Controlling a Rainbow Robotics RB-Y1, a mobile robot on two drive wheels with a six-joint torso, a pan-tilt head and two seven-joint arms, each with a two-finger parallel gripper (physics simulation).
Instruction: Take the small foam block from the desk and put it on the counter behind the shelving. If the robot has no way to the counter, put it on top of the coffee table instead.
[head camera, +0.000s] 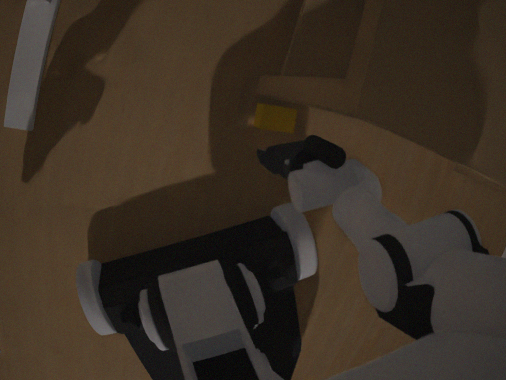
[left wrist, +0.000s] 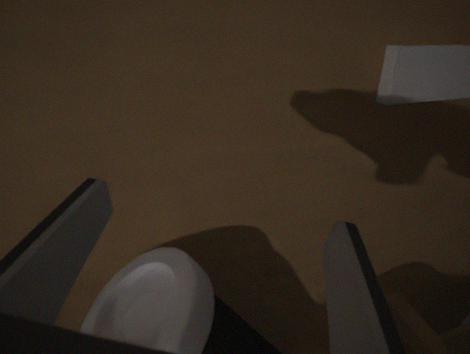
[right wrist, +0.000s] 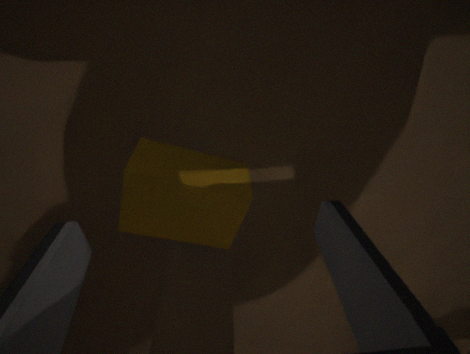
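Pixels of known places: left gripper, between the fingertips: (left wrist: 217, 215); right gripper, between the fingertips: (head camera: 282, 148) (right wrist: 206, 225); robot's base, origin of its link: (head camera: 187, 255).
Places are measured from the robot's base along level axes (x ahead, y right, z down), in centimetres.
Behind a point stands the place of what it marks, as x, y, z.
A small yellow block (head camera: 275, 118) {30.6, 29.1, -4.5} (right wrist: 175, 210) {29.8, 30.4, -4.5} lies on a shaded brown surface, beside a brown wooden frame in the head view; I cannot tell whether that surface is the desk. A thin strip of light crosses the block in the right wrist view. My right gripper (head camera: 270, 161) (right wrist: 206, 225) {24.7, 27.2, -11.0} is open and empty. In its wrist view the block shows beyond the fingers, between their tips and nearer the left one. My left gripper (left wrist: 217, 215) {20.1, -45.6, -24.0} is open and empty above a brown surface; it does not show in the head view. The counter, shelving and coffee table cannot be made out.
The brown wooden frame (head camera: 307, 88) {39.7, 27.9, -28.4} stands at the upper right of the head view. A pale slab-like piece (head camera: 27, 75) (left wrist: 430, 72) shows at the upper left there. My dark wheeled base (head camera: 200, 250) {7.6, 3.5, -13.4}, with a pale wheel (head camera: 298, 245), fills the lower middle.
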